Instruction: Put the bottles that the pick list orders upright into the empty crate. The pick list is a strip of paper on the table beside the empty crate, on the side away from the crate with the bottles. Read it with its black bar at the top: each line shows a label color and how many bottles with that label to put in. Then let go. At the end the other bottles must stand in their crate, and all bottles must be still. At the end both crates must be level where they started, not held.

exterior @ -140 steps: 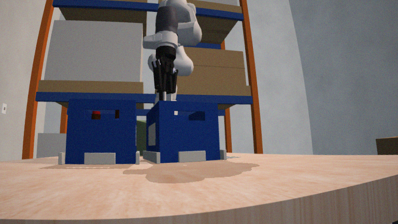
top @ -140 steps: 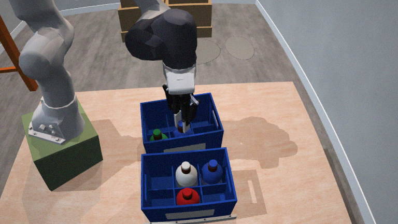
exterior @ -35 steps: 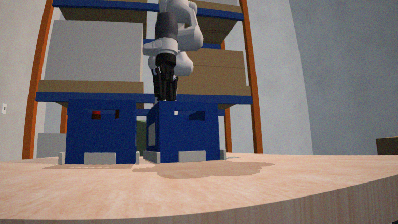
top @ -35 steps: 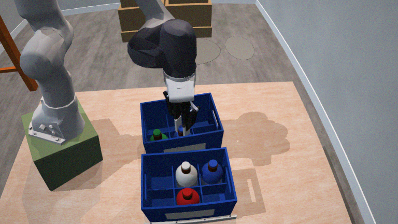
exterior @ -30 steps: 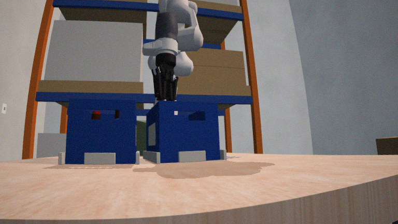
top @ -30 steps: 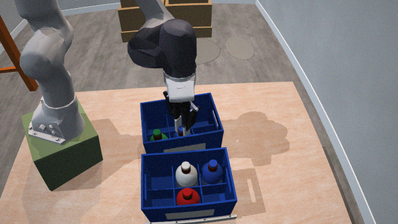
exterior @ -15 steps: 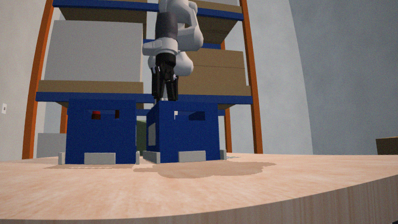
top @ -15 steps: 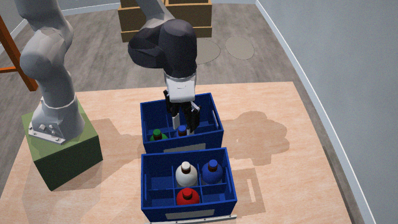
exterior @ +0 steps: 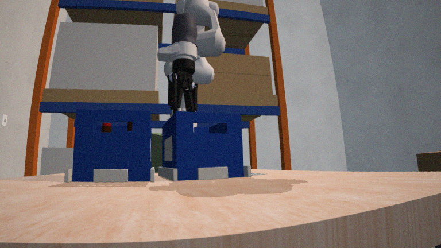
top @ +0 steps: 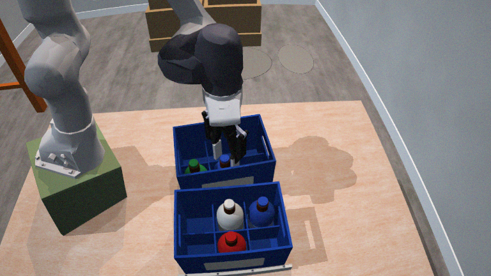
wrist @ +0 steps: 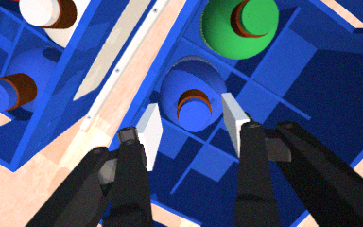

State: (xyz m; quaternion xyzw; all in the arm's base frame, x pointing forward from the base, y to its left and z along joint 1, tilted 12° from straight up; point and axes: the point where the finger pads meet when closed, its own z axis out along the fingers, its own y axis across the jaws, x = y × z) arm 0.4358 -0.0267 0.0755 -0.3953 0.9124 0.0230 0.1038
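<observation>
Right now my hand is 14 cm to the left of the white bottle and 8 cm above it. Also, from my hand: red bottle: 23 cm to the right, 8 cm below; then green-labelled bottle: 9 cm behind, 1 cm to the right, 8 cm below; then blue bottle: 9 cm ahead, 14 cm to the right, 8 cm below.
</observation>
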